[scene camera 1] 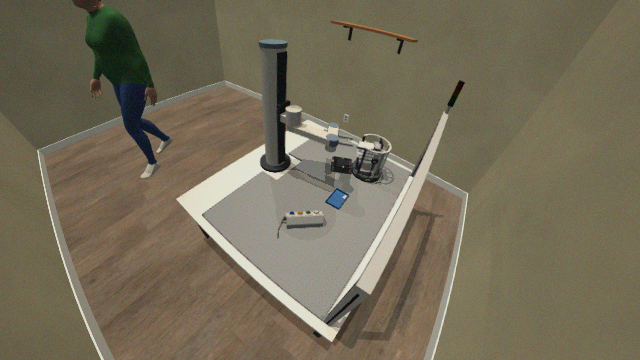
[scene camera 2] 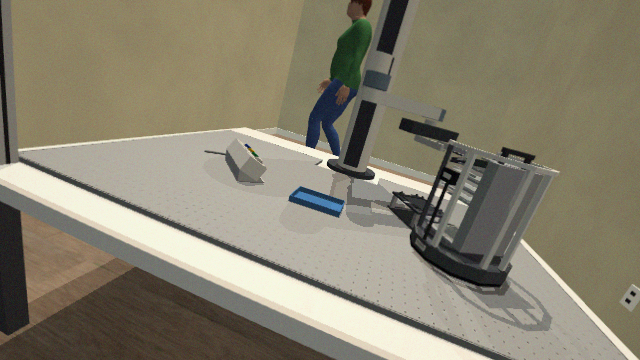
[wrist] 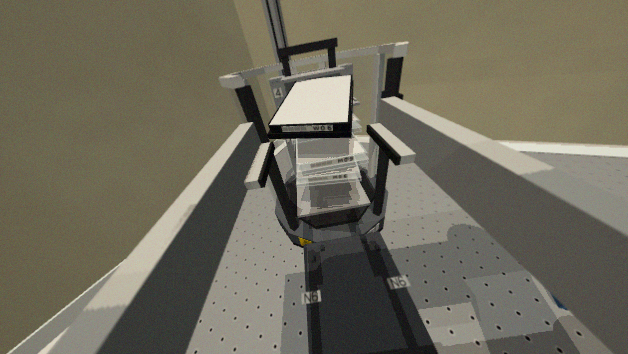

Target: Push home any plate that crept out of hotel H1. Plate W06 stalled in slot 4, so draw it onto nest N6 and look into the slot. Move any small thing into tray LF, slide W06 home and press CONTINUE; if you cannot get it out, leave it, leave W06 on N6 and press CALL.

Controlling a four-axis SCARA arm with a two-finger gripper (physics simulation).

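Where they show: gripper, fingertip midpoint: (scene camera 1: 353, 141) (scene camera 2: 454, 151) (wrist: 318, 125); arm's base, origin of the base link: (scene camera 1: 275, 162) (scene camera 2: 350, 170).
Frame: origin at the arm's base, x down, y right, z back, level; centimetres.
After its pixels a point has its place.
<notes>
Plate W06 (wrist: 315, 102) @(x -26.5, y -37.1, z -55.8 cm), white-topped with a black front edge, sits high in hotel H1 (scene camera 1: 367, 175) @(x -7.4, y -30.0, z -67.8 cm) (scene camera 2: 465, 266) @(x -4.8, y -39.3, z -75.3 cm) (wrist: 247, 110) @(x -27.1, y -43.2, z -51.5 cm), by the label 4. Clear plates M09 (wrist: 325, 163) @(x -20.7, y -35.2, z -52.4 cm) and M06 (wrist: 327, 178) @(x -17.9, y -35.6, z -53.1 cm) show below it; how far each sticks out is unclear. My gripper (wrist: 318, 125) @(x -26.9, y -33.3, z -48.0 cm) is shut to its narrow gap with nothing between the fingers, in front of the hotel and nearer the camera than W06. Nest N6 (scene camera 1: 342, 165) @(x -7.1, y -26.7, z -47.0 cm) (wrist: 355, 305) @(x -7.3, y -29.8, z -44.0 cm) is a dark stand below. Blue tray LF (scene camera 1: 336, 199) @(x -1.5, y 1.5, z -60.1 cm) (scene camera 2: 317, 202) @(x -1.5, y 0.6, z -60.2 cm) is beside it; a corner shows in the wrist view (wrist: 559, 301). The inside of slot 4 is hidden.
A button console (scene camera 1: 304, 220) @(x -7.2, y 32.7, z -55.8 cm) (scene camera 2: 242, 162) @(x -6.8, y 26.3, z -62.8 cm) stands on the perforated table top. The arm's column (scene camera 1: 274, 105) @(x -53.1, y 4.8, z -5.7 cm) (scene camera 2: 362, 130) @(x -21.6, y -0.8, z -7.7 cm) rises at the table's edge. A long pale panel (scene camera 1: 405, 210) @(x -62.0, y 39.8, z -98.6 cm) runs along one side. A person in green (scene camera 1: 117, 47) (scene camera 2: 352, 50) is on the floor beyond the table.
</notes>
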